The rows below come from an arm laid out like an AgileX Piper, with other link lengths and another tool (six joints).
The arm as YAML. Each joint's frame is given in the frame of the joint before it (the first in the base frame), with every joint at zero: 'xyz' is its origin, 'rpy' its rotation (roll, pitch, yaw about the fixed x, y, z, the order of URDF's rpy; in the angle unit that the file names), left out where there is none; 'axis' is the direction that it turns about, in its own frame. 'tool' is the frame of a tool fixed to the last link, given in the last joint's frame.
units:
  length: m
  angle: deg
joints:
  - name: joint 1
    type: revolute
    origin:
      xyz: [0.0, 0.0, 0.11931]
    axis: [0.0, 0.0, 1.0]
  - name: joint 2
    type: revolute
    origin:
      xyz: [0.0, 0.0, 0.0]
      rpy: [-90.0, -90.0, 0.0]
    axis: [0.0, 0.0, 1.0]
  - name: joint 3
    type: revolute
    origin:
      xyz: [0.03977, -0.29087, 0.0]
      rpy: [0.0, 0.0, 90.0]
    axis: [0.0, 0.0, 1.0]
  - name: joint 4
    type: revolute
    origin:
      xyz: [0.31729, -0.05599, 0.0]
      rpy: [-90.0, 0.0, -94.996]
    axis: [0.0, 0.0, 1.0]
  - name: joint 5
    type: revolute
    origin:
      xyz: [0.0, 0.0, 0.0]
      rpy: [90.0, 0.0, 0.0]
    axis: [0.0, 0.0, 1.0]
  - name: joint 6
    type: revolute
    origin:
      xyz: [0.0, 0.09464, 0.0]
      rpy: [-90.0, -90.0, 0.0]
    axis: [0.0, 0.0, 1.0]
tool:
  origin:
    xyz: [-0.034, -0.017, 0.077]
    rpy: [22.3, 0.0, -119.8]
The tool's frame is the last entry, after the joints.
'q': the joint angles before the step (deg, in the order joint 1, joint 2, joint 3, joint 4, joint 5, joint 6). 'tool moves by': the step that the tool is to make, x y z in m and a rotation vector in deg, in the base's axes. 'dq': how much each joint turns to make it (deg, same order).
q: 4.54 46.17 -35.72 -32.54 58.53 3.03
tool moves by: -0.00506 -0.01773 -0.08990 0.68 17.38 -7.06
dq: -5.08 15.16 5.18 -0.09 -1.67 3.49
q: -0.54 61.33 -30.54 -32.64 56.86 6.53
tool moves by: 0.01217 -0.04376 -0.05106 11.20 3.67 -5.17
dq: -17.36 13.07 -3.60 12.80 -10.63 -15.81
